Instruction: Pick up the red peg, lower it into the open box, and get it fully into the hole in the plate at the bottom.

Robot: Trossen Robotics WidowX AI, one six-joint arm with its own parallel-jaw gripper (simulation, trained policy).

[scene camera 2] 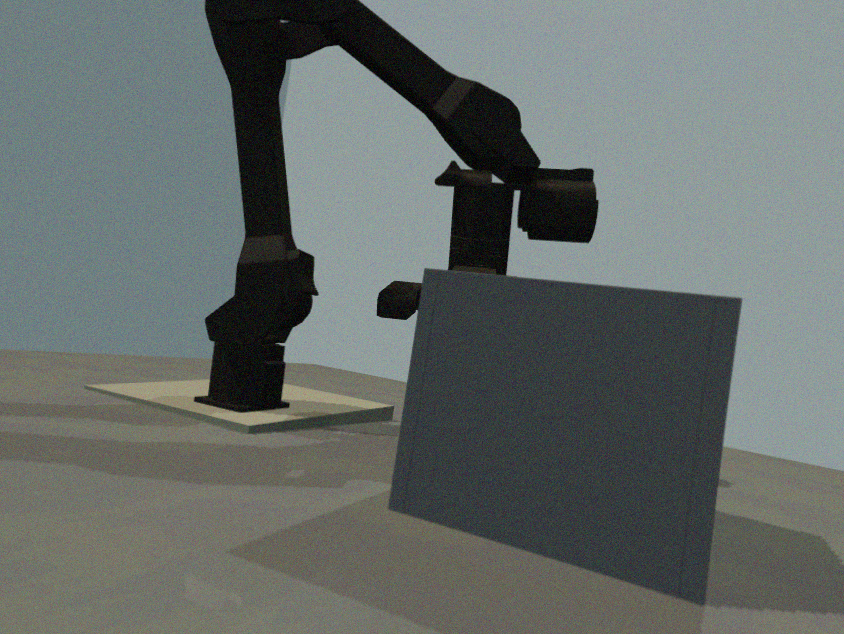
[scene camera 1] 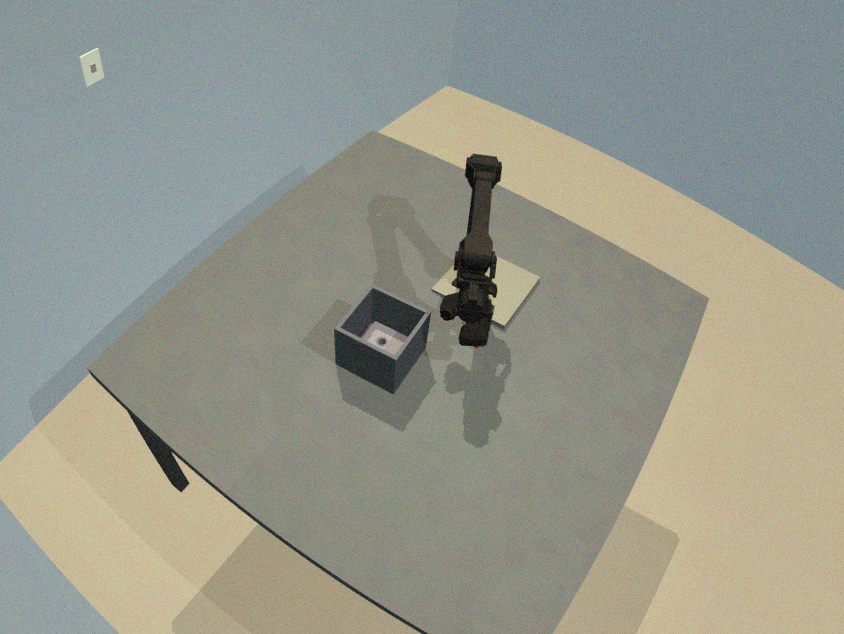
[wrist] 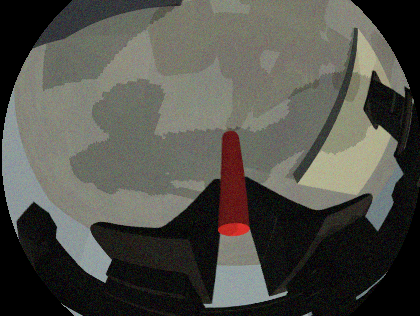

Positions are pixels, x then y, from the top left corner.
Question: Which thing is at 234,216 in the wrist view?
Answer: A red peg.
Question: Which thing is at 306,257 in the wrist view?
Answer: The gripper.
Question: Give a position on a pale plate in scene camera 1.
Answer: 379,335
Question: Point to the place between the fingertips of the gripper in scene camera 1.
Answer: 483,337
